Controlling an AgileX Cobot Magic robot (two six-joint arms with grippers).
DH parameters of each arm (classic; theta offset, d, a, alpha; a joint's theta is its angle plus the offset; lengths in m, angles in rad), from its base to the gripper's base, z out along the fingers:
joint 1: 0 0.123 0 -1.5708
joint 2: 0.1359 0 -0.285 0
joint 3: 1.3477 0 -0.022 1.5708
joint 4: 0 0.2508 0 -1.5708
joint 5: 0 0 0.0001 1.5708
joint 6: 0 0.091 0 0
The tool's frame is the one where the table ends.
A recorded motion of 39 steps. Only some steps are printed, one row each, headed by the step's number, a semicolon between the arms.
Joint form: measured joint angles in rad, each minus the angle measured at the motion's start. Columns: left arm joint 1, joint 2, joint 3, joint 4, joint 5, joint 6; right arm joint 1, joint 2, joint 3, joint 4, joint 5, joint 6.
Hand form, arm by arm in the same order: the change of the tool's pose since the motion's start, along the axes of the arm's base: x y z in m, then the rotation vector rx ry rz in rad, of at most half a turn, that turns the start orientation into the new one. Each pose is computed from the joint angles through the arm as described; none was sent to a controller.
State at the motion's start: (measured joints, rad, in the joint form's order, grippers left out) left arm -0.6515 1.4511 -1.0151 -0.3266 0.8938 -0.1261; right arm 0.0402 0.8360 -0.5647 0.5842 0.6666 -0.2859
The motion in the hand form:
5: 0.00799 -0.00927 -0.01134 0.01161 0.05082 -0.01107; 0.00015 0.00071 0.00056 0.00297 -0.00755 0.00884
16: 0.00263 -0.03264 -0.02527 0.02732 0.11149 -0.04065; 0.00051 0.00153 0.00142 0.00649 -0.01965 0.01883
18: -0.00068 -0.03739 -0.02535 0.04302 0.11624 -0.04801; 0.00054 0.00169 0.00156 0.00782 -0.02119 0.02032
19: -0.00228 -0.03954 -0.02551 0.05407 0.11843 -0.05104; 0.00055 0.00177 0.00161 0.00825 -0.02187 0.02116
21: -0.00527 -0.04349 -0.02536 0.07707 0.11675 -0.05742; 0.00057 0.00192 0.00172 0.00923 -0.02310 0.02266
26: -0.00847 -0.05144 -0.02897 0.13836 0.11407 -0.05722; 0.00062 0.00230 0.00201 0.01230 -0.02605 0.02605
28: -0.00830 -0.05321 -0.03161 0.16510 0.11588 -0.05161; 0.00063 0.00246 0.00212 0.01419 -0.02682 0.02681
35: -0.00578 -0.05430 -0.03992 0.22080 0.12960 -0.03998; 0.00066 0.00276 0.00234 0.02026 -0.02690 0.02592
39: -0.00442 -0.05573 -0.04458 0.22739 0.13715 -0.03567; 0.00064 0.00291 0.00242 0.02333 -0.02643 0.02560
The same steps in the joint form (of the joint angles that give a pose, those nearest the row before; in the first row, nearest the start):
5: -0.0016 0.0666 -0.0270 -0.0271 0.0130 0.0167; 0.0000 0.0000 0.0000 0.0161 -0.0012 -0.0193
16: -0.0696 0.1367 -0.0516 -0.0460 0.0147 -0.0174; 0.0001 0.0000 0.0000 0.0371 -0.0053 -0.0444
18: -0.0919 0.1431 -0.0611 -0.0279 0.0245 -0.0442; 0.0000 0.0000 0.0000 0.0411 -0.0056 -0.0482
19: -0.1030 0.1467 -0.0662 -0.0155 0.0310 -0.0600; 0.0000 0.0000 0.0000 0.0428 -0.0056 -0.0501
21: -0.1251 0.1523 -0.0765 0.0135 0.0423 -0.0915; 0.0000 0.0000 0.0000 0.0461 -0.0057 -0.0534
26: -0.1658 0.1782 -0.0999 0.0839 0.0646 -0.1669; 0.0000 0.0000 0.0000 0.0548 -0.0058 -0.0615
28: -0.1750 0.1910 -0.1074 0.1102 0.0747 -0.1943; 0.0000 0.0000 0.0000 0.0582 -0.0059 -0.0637
35: -0.1806 0.2223 -0.1166 0.1516 0.0965 -0.2317; 0.0000 0.0000 0.0000 0.0648 -0.0059 -0.0644
39: -0.1805 0.2374 -0.1167 0.1512 0.0907 -0.2353; 0.0000 0.0000 0.0000 0.0680 -0.0053 -0.0645

